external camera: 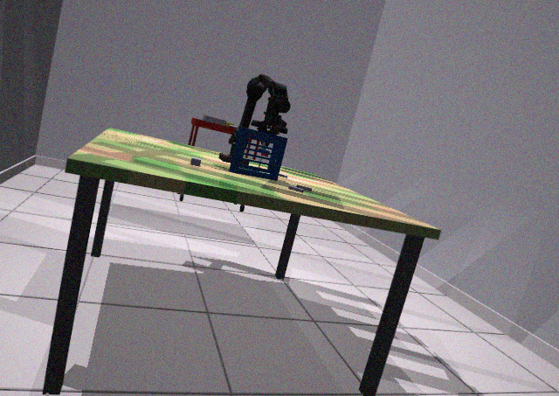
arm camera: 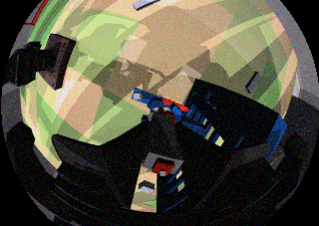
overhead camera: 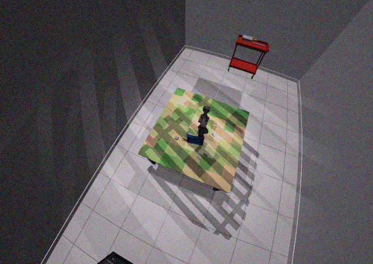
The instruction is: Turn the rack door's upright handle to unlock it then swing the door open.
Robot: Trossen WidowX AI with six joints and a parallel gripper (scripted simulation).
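Now: the upright handle 20 mm below my gripper tip and 10 mm to the right of it.
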